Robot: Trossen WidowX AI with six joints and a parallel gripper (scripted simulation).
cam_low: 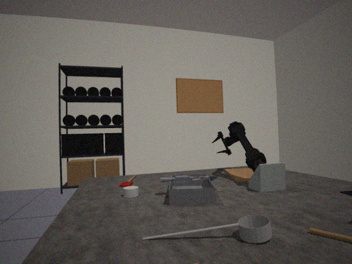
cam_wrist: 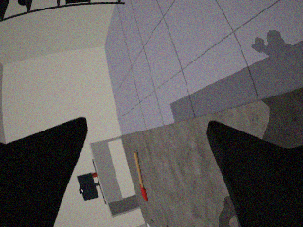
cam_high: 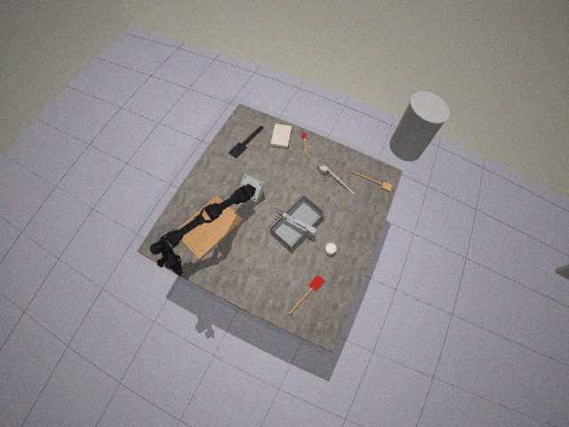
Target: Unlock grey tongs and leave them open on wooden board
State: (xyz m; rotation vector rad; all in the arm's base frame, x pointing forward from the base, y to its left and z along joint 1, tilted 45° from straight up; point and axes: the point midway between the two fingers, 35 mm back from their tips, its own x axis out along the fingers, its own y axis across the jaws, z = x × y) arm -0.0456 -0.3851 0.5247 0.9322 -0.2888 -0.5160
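Now: gripper tip 300 mm short of the yellow lock piece, 630 mm to the right of it and 90 mm above it. Also, from my gripper tip: wooden board 90 mm behind, 340 mm to the left, 150 mm below; roasting tin 360 mm ahead, 640 mm to the left, 130 mm below; red spatula 630 mm ahead, 310 mm to the left, 150 mm below.
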